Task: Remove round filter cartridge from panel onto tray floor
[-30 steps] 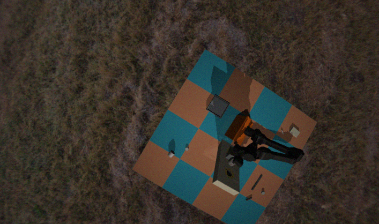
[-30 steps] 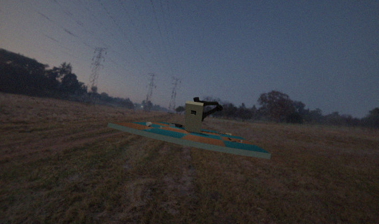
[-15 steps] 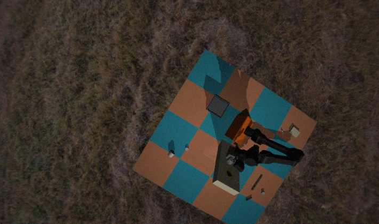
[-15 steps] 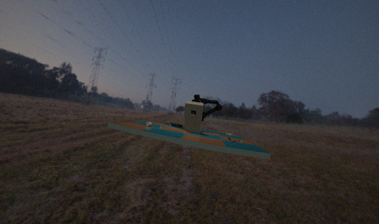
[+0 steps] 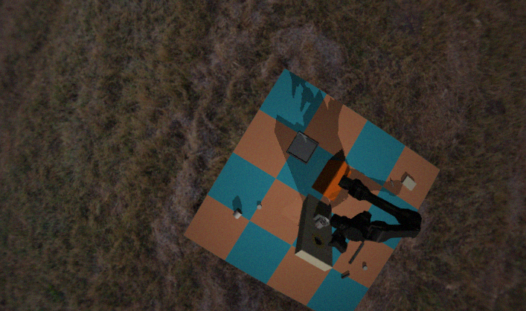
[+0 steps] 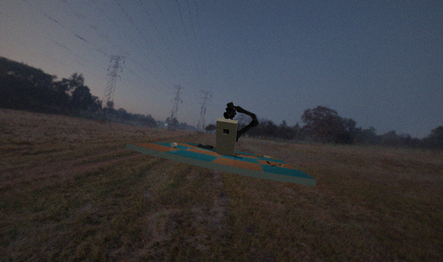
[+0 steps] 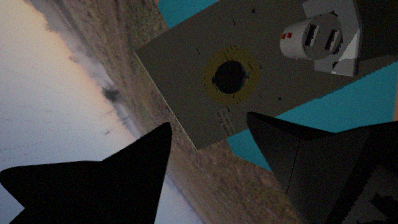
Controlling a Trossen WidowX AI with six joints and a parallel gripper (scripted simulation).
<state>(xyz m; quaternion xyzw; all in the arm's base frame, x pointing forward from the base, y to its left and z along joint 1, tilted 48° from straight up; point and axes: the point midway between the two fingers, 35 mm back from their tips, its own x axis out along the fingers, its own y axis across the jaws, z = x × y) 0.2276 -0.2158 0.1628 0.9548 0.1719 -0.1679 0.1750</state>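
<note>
Now: the round filter cartridge 20 mm behind my gripper tip and 150 mm below it. From my gripper tip the other things lie so: short dark piece: 280 mm ahead, 410 mm to the left, 330 mm below; grey square tray: 370 mm behind, 240 mm to the right, 330 mm below; service panel: 20 mm ahead, 170 mm below.
</note>
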